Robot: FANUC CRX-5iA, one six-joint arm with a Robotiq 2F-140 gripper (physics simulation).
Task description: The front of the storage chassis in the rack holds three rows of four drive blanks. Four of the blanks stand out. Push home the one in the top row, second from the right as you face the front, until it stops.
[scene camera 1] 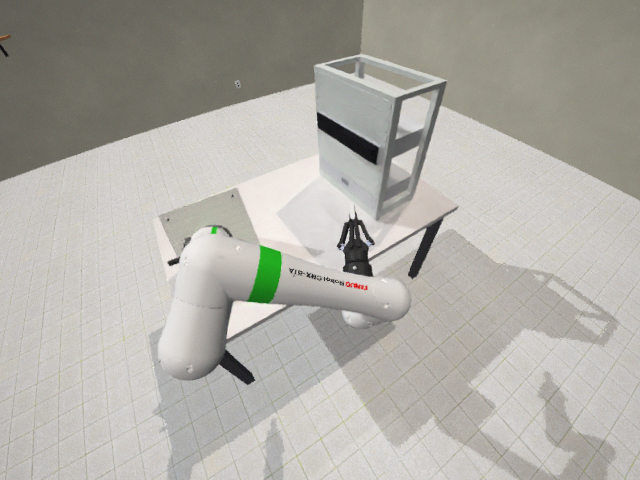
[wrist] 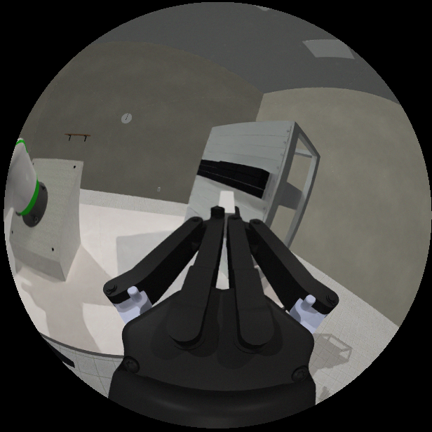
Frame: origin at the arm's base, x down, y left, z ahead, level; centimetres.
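Seen in the pictures: gripper, fingertip midpoint: [scene camera 1: 352,205].
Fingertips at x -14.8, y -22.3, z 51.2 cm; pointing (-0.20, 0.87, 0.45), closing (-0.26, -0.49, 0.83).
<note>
A point is followed by its place in that frame.
The rack [scene camera 1: 353,91] @(x -39.7, y 12.8, z 72.2 cm) [wrist: 250,134] is a tall grey frame with a panelled front. The black front of the storage chassis [scene camera 1: 347,138] @(x -22.1, y 8.9, z 67.7 cm) [wrist: 234,178] runs as a band across the rack's front. The single drive blanks are too small and dark to tell apart, and which ones stand out cannot be told. My gripper [scene camera 1: 353,212] @(x -14.8, y -22.3, z 51.2 cm) [wrist: 226,200] is shut with nothing between its fingers. It is in front of the rack, lower than the black band and apart from it, with its fingers pointing toward the rack. In the wrist view the fingertips show just below the band.
The rack stands on a white table [scene camera 1: 279,178] @(x 17.8, y 51.1, z 45.4 cm) [wrist: 100,225]. The arm's base sits on a grey block [scene camera 1: 232,211] @(x -6.9, y 6.6, z 11.3 cm) [wrist: 67,200] at the table's other end. The white arm [scene camera 1: 320,284] @(x -32.3, y -55.2, z 21.9 cm) reaches along the table's near edge. A small wall shelf [wrist: 77,135] is far behind.
</note>
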